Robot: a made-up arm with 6 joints. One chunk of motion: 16 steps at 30 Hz.
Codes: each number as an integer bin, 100 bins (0 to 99) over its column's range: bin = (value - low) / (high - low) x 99, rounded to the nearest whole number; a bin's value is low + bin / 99 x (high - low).
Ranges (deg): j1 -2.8..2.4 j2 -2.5..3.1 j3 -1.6..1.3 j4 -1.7..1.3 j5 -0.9..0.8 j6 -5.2..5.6
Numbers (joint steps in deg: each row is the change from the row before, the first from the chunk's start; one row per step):
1: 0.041 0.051 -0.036 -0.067 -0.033 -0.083
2: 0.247 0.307 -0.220 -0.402 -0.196 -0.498
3: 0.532 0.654 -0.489 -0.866 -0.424 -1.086
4: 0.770 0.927 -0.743 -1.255 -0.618 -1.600
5: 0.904 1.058 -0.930 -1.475 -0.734 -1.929
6: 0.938 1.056 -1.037 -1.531 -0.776 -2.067
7: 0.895 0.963 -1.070 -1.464 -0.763 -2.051
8: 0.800 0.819 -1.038 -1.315 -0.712 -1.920
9: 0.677 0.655 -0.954 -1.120 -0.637 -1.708
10: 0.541 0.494 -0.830 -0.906 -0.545 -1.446
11: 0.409 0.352 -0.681 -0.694 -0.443 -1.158
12: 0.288 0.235 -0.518 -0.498 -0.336 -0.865
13: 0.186 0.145 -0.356 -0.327 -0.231 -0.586
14: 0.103 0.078 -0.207 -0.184 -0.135 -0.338
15: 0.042 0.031 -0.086 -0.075 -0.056 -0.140
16: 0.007 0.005 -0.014 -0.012 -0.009 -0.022
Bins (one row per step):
1: 54 45 53 54 50 47
2: 58 50 47 43 41 43
3: 63 56 38 28 28 38
4: 68 61 29 15 16 33
5: 71 63 23 7 10 30
6: 71 63 19 6 7 29
7: 70 61 18 8 8 29
8: 69 59 19 13 11 30
9: 66 56 22 19 15 32
10: 64 53 26 26 21 34
11: 61 50 31 33 27 37
12: 59 48 37 40 33 40
13: 57 47 42 45 39 42
14: 55 46 48 50 45 45
15: 54 45 52 54 49 46
16: 53 44 54 56 52 47

